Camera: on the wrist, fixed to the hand. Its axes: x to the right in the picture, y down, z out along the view.
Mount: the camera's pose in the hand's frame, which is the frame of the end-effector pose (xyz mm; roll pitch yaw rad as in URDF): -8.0 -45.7 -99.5 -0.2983 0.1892 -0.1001
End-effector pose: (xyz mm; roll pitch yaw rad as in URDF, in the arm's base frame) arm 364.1 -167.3 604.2 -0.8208 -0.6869 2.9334
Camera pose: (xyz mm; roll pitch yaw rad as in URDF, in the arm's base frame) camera 370.3 -62.4 572.5 -0.9558 -0.6140 2.6805
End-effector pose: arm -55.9 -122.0 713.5 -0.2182 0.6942 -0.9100
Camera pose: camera -146.2 -113.7 651.6 -0.6526 0.8481 -1.1179
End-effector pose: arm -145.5 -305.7 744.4 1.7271 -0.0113 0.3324
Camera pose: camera -187.1 -208.6 714.7 1.4429 0.0567 0.5352
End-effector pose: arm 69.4 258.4 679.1 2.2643 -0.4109 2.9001
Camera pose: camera 62.3 151.3 702.0 1.8788 -0.4460 3.1320
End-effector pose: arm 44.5 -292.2 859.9 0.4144 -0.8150 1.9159
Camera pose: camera 21.1 -221.8 779.0 0.1368 -0.6016 1.8988
